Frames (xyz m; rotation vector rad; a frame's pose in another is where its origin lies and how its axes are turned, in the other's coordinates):
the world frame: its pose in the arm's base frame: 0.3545 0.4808 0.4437 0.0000 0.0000 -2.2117
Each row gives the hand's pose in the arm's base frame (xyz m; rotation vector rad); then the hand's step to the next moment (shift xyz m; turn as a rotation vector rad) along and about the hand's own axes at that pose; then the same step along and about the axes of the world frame.
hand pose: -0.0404 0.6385 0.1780 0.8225 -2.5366 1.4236
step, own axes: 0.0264 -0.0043 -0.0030 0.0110 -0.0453 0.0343
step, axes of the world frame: 0.0202 -0.0106 0.0143 0.0295 0.0459 0.0192
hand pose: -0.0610 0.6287 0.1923 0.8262 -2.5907 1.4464
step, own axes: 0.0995 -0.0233 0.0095 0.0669 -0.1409 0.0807
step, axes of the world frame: 0.0906 -0.0222 0.0429 0.1058 0.1121 0.0842
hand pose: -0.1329 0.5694 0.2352 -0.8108 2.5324 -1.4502
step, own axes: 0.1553 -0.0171 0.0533 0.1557 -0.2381 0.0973
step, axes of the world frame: 0.1644 -0.0106 0.0106 0.2017 0.1442 0.1701
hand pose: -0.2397 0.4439 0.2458 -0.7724 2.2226 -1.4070
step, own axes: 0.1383 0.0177 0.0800 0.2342 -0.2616 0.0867
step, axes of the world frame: 0.1479 0.0316 -0.0545 0.2789 0.1257 0.1929
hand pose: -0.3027 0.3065 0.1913 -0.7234 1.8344 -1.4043
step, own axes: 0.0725 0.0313 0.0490 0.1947 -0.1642 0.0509
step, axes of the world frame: 0.0639 0.0425 -0.0525 0.2219 0.0749 0.1123
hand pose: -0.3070 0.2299 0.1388 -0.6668 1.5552 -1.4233
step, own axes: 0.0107 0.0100 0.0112 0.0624 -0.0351 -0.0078
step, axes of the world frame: 0.0061 0.0129 -0.0116 0.0699 0.0006 0.0175
